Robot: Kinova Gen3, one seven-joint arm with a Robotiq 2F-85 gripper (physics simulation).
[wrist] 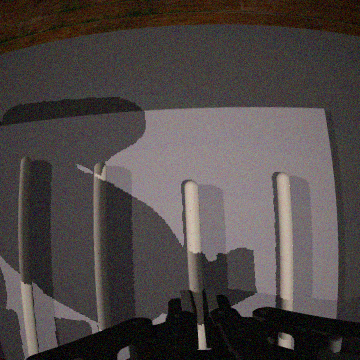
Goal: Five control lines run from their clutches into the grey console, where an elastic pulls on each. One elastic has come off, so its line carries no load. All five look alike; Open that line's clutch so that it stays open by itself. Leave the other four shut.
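Frame: origin at the arm's base, x ahead, y left, z up, level; metres.
Where they show: gripper, fingertip midpoint: (196, 303).
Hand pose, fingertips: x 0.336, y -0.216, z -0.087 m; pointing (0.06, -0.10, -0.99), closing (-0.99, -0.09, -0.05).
Each offset is from my fingertips to the centre of the thing. "*": to the spot under its first point. Level surfaces: height alone.
Pale control lines run up and down the wrist view over a light grey panel (240, 142), their upper ends on its surface: one @(* dy -0.042, dx +0.111, dz +0.007 m) (25, 225) at the far left, one @(* dy -0.036, dx +0.058, dz +0.008 m) (99, 240) left of the middle, one @(* dy -0.047, dx +0.004, dz +0.009 m) (192, 225) right of the middle and one (284, 225) at the right. They look alike, and no slack can be told. My gripper (196, 303) is at the bottom, its narrow black fingertips close on both sides of the line right of the middle, shut on it. The clutches and the elastics do not show.
A darker grey surface @(dz -0.002 m) (215, 65) surrounds the panel, with brown wood (175, 12) beyond it at the top. The line at the right passes behind my gripper's right linkage. Broad shadows cover the left and middle of the panel.
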